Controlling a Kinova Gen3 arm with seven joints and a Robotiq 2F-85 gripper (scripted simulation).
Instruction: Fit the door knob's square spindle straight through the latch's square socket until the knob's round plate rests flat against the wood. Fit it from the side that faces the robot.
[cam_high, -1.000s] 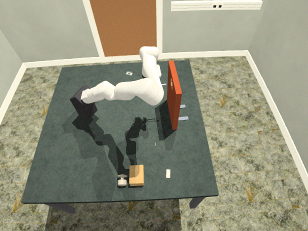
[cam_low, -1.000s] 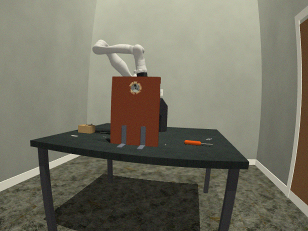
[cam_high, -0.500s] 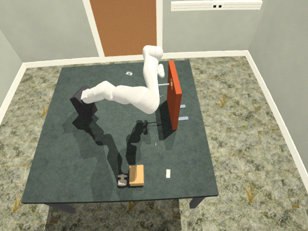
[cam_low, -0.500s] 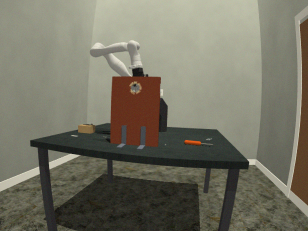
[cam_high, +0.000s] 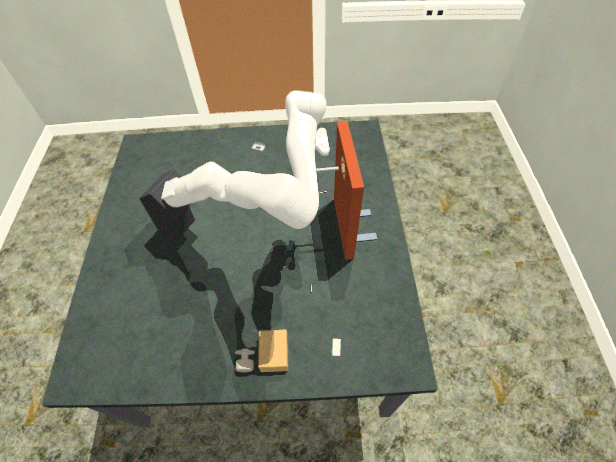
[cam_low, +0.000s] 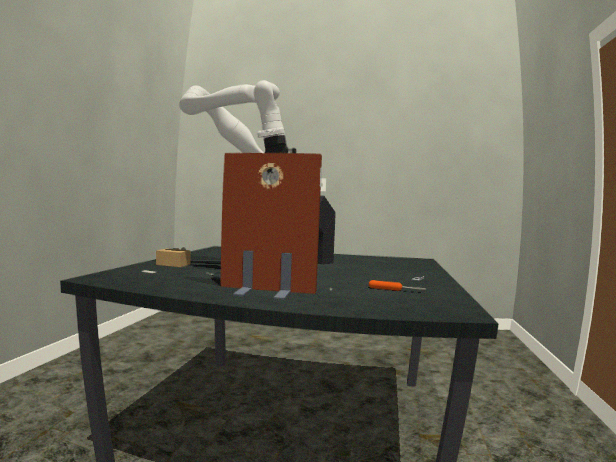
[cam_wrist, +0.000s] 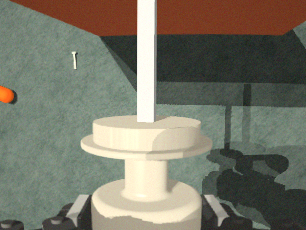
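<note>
Right now the cream door knob is 4 cm ahead of my hand and 1 cm below it. The rest, counted from my hand: small white plate (49 cm to the right, 36 cm below, 2 cm ahead); then tan block (46 cm to the right, 33 cm below, 19 cm behind).
</note>
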